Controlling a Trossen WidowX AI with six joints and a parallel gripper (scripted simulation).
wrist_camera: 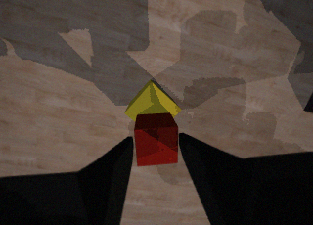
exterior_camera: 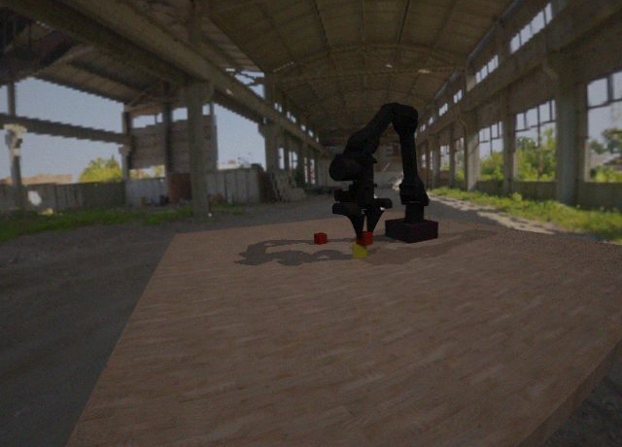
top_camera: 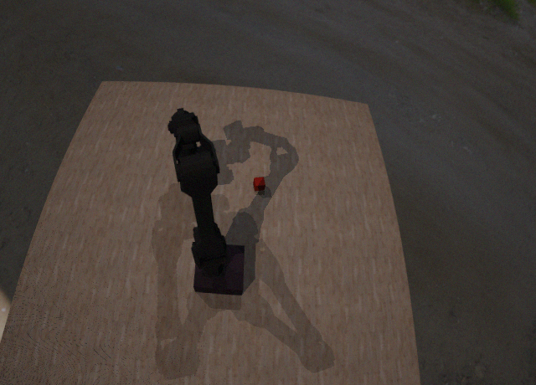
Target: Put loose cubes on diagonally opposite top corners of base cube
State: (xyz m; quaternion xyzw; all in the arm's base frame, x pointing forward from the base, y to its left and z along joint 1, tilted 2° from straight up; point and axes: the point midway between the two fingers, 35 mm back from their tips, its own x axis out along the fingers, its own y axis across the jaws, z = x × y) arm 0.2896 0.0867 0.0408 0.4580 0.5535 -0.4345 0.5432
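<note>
Right now the yellow cube is 20 mm to the right of my gripper tip and 40 mm below it.
</note>
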